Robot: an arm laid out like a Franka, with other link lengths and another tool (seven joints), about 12 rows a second.
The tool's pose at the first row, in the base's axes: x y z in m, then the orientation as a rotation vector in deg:
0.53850 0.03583 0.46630 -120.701 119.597 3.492
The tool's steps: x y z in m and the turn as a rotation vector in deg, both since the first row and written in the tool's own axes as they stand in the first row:
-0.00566 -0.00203 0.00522 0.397 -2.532 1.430
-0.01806 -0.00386 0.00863 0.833 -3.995 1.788
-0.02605 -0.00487 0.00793 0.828 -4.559 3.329
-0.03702 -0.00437 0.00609 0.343 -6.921 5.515
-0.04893 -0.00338 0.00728 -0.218 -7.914 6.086
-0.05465 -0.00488 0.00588 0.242 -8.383 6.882
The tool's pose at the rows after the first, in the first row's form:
0.54092 0.04222 0.46222 -117.819 119.507 5.869
0.54286 0.05500 0.46092 -116.520 118.860 6.941
0.54367 0.06279 0.46291 -114.662 120.112 7.712
0.54282 0.07335 0.46634 -111.518 121.093 10.851
0.54175 0.08530 0.46688 -110.733 121.274 12.491
0.54302 0.09075 0.46927 -109.434 121.585 12.562

